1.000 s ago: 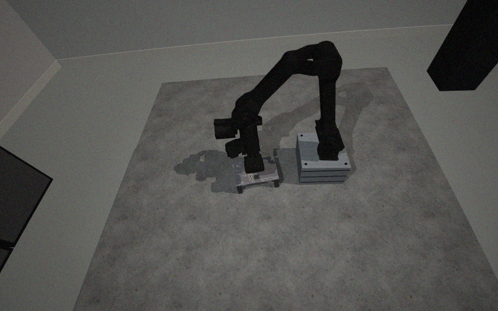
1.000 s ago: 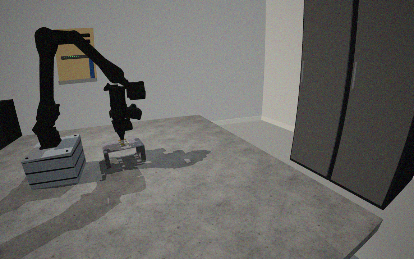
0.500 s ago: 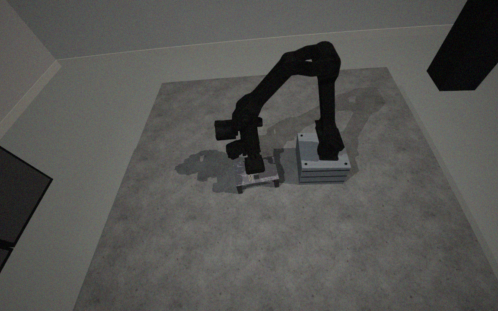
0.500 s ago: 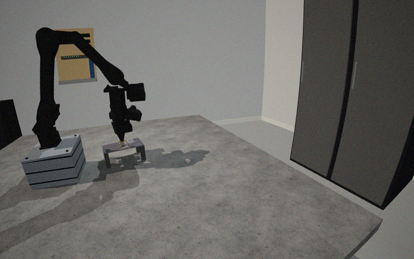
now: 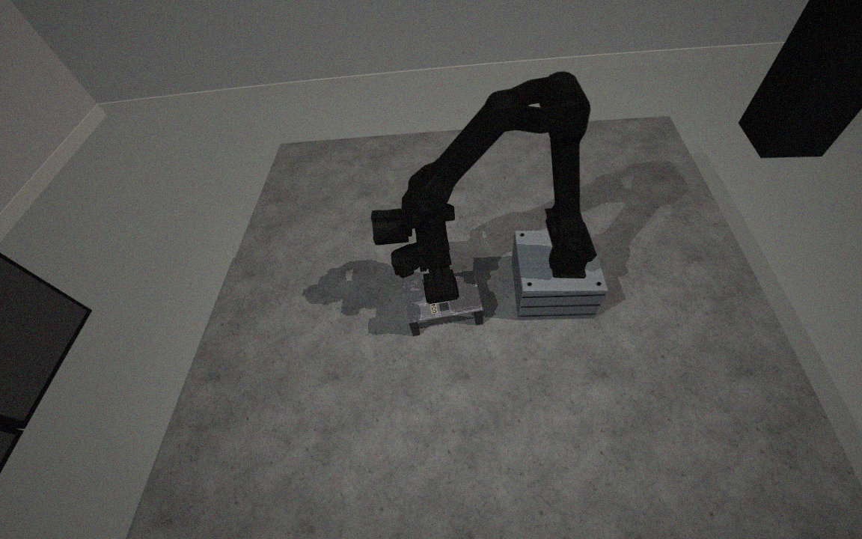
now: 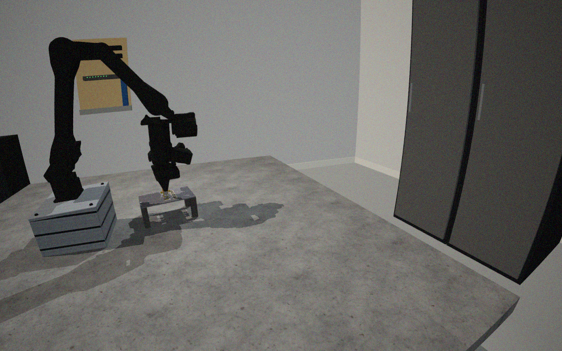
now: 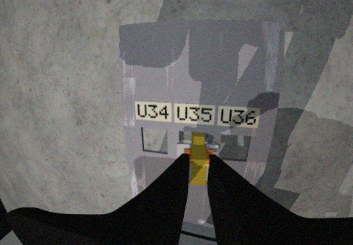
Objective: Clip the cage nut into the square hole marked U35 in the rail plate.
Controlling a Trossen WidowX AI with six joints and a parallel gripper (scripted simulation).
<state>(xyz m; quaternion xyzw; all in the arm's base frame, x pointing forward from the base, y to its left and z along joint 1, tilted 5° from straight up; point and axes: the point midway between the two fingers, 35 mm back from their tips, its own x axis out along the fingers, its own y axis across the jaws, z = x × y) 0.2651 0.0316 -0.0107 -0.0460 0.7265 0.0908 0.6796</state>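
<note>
Right now the cage nut is 10 mm below my gripper tip. Also, from my gripper tip: label 20 mm ahead, 10 mm to the left, 20 mm below.
</note>
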